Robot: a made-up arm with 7 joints. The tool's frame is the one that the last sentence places.
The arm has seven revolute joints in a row. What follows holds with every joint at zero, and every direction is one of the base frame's.
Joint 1 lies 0.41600 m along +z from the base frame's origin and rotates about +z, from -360.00 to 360.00 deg.
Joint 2 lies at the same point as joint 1 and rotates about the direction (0, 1, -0.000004), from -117.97 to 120.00 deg.
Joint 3 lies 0.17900 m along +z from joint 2 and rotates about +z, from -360.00 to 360.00 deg.
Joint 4 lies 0.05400 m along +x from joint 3 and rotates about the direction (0, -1, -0.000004), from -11.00 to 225.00 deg.
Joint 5 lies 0.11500 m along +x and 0.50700 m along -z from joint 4 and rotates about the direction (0, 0.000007, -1), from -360.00 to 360.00 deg.
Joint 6 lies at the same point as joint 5 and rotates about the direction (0, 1, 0.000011), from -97.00 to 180.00 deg.
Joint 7 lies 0.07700 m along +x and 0.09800 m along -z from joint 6 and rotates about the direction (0, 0.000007, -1), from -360.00 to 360.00 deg.
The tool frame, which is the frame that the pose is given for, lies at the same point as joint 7; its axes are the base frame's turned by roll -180.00, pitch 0.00 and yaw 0.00 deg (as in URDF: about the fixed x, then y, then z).
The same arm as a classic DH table. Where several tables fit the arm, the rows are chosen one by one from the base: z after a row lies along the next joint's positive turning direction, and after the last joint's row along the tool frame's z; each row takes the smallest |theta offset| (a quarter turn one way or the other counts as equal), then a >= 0, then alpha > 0; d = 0 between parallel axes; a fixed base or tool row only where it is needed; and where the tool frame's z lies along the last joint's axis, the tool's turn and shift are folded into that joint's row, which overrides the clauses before.
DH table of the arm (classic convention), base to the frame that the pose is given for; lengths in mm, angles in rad. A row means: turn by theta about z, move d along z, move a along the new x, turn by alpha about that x. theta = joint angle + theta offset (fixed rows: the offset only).
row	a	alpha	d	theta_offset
joint 1	0.0	-1.5708	416.0	0.0000
joint 2	0.0	1.5708	0.0	0.0000
joint 3	54.0	1.5708	179.0	0.0000
joint 4	115.0	1.5708	0.0	0.0000
joint 5	0.0	1.5708	507.0	0.0000
joint 6	77.0	-1.5708	0.0	0.0000
joint 7	0.0	0.0000	98.0	0.0000
Joint limits (rad, base to tool): -6.2832..6.2832 -2.0590..2.0944 -6.2832..6.2832 -0.1920..3.9270 -6.2832..6.2832 -1.6930..3.1416 -6.2832..6.2832

